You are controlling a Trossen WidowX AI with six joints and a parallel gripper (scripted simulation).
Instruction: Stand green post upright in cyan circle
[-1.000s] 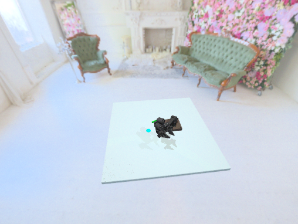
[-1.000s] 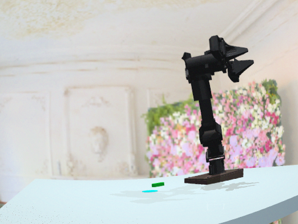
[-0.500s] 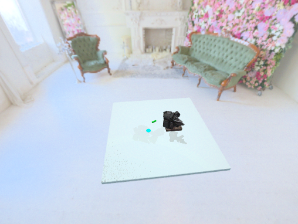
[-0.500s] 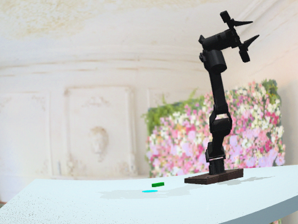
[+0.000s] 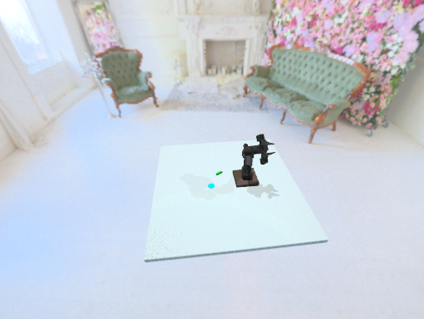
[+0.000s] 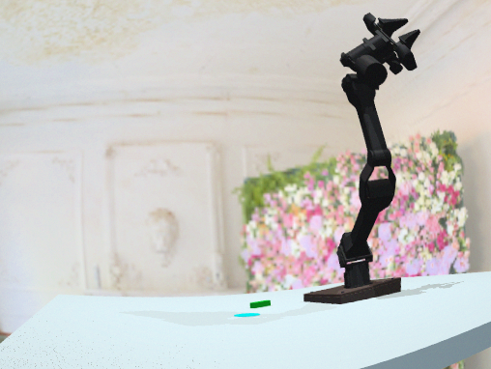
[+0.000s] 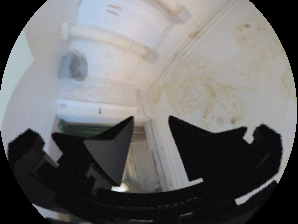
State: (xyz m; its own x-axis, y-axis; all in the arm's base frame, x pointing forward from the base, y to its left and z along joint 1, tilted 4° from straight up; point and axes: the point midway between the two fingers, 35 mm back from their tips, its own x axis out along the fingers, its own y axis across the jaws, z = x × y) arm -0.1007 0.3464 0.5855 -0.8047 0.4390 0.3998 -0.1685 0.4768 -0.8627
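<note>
My gripper tip is 350 mm short of the green post, 430 mm to the left of it and 630 mm above it. Also, from my gripper tip: cyan circle: 410 mm ahead, 260 mm to the right, 640 mm below.
</note>
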